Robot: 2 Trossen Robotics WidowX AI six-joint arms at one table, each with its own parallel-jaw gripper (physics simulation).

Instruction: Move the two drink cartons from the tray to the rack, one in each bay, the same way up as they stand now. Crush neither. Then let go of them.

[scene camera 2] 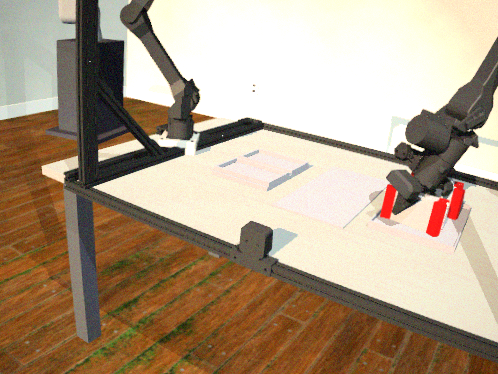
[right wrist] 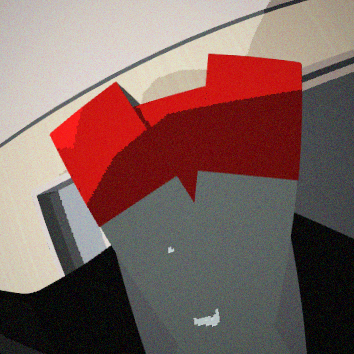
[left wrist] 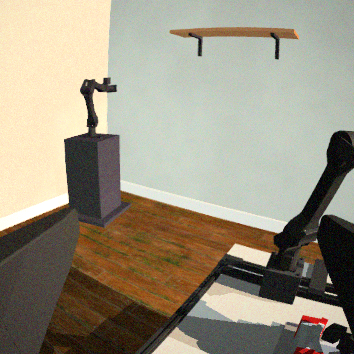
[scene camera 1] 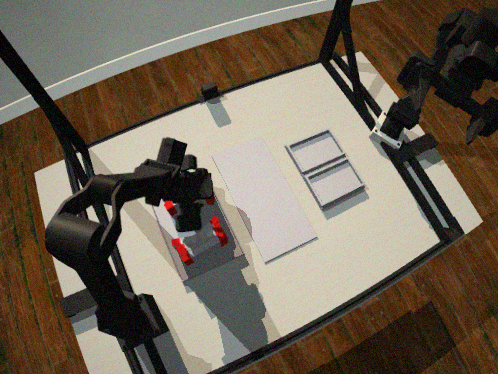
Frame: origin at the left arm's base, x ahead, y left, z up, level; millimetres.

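Seen in the pictures: left gripper, between the fingertips: (left wrist: 203,225) (scene camera 1: 443,127); right gripper, between the fingertips: (scene camera 2: 398,213) (right wrist: 218,222); left arm's base, origin of its link: (scene camera 2: 179,136) (scene camera 1: 391,128); right arm's base, origin of its link: (left wrist: 285,263) (scene camera 1: 132,322).
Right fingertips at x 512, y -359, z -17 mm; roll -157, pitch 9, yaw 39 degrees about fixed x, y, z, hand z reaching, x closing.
Offsets run from my right fingertips to a thing's top centre. "spot": to the spot under its first point. Level surfaces: height alone.
Two grey drink cartons with red ends stand side by side in the tray {spot: 127 mm left, 141 mm ahead, 4 mm down} (scene camera 1: 210,268) at the left. One carton (scene camera 1: 181,252) (right wrist: 95,140) is on the left and the other carton (scene camera 1: 219,231) (right wrist: 211,228) on the right. Their red ends also show in scene camera 2 (scene camera 2: 388,202). My right gripper (scene camera 1: 188,222) (scene camera 2: 400,202) (right wrist: 218,222) is down in the tray, half closed, its fingers either side of a carton, which rests on the tray. My left gripper (scene camera 1: 414,70) (left wrist: 203,225) is wide open and empty, held high at the far right. The two-bay rack {235 mm left, 281 mm back, 1 mm up} (scene camera 1: 325,165) (scene camera 2: 270,183) is empty.
A flat white mat {15 mm down} (scene camera 1: 262,197) (scene camera 2: 333,197) lies between tray and rack. A small black block {spot: 178 mm right, 291 mm back, 28 mm up} (scene camera 1: 210,90) (scene camera 2: 256,237) sits on the table's rim. Black frame posts (scene camera 1: 336,33) stand at the table's corners.
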